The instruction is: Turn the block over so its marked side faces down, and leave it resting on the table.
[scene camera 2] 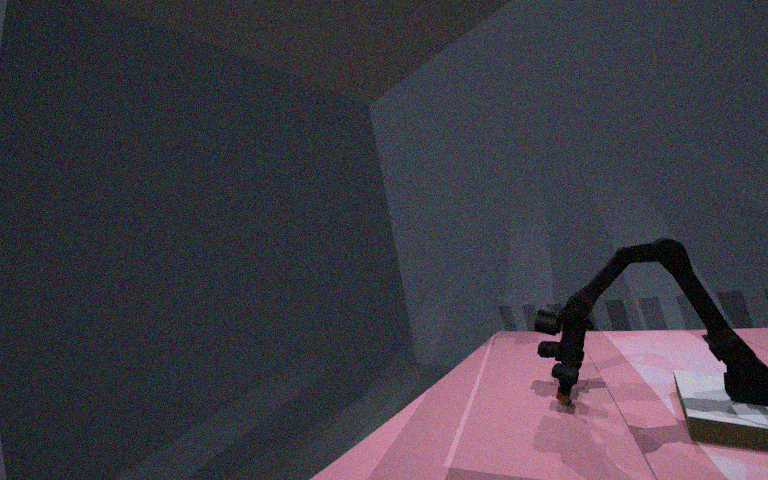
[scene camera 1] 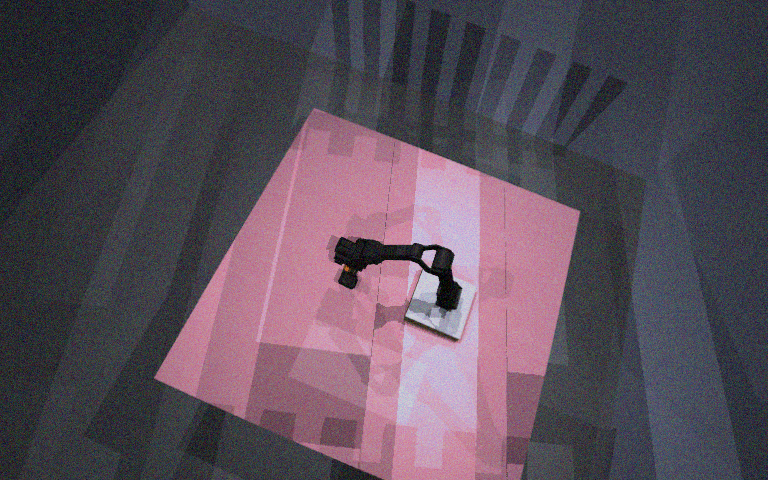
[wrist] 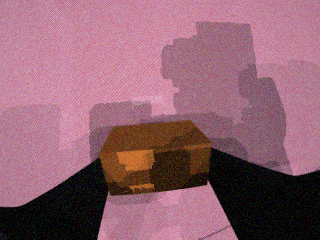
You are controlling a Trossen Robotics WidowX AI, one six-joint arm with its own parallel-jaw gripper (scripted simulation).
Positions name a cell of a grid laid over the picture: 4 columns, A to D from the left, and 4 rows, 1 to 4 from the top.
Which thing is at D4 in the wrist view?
My gripper.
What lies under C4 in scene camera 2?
My gripper.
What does my gripper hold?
A block.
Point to a block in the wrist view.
C3
